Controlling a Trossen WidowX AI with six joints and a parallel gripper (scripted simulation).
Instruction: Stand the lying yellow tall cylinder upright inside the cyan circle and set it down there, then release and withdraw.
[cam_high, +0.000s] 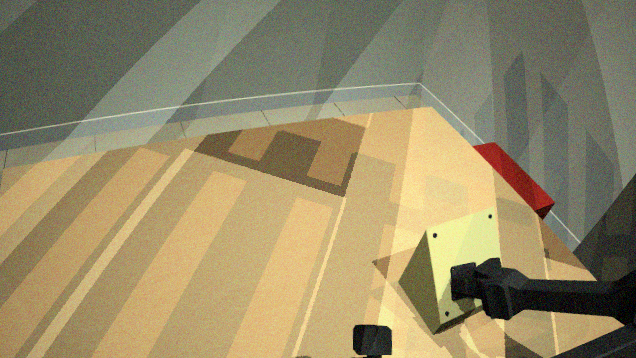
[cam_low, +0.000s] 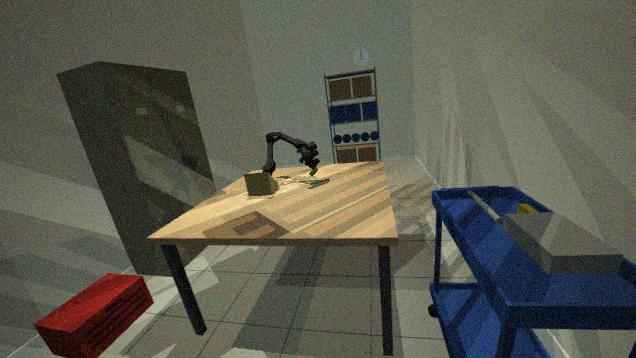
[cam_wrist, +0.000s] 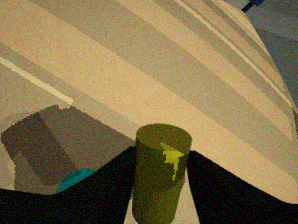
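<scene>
Now: the cyan circle 11 cm below my gripper tip, 3 cm to the left of it and 2 cm behind it. The rest, counted from my gripper tip: yellow cylinder: 2 cm below, 1 cm behind.
</scene>
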